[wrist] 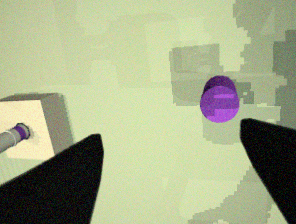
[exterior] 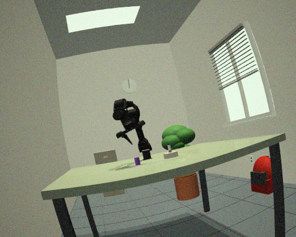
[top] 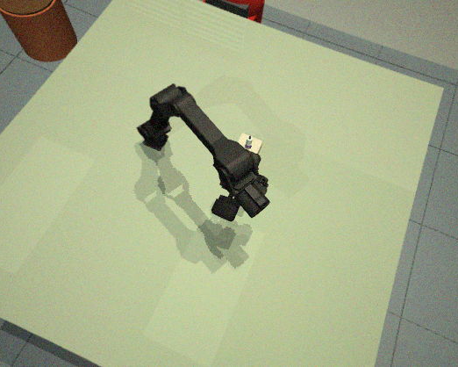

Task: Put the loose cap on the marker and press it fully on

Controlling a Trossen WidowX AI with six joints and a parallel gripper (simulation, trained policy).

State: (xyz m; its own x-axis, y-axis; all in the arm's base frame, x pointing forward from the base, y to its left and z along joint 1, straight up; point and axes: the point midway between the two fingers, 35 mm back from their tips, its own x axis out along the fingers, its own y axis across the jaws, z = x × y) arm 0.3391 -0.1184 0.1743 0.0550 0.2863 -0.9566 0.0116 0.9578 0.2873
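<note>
Now: the purple cap 2 cm behind my gripper tip, 2 cm to the right of it and 12 cm below it. Round my gripper tip: holder block (5 cm behind, 20 cm to the left, 13 cm below).
</note>
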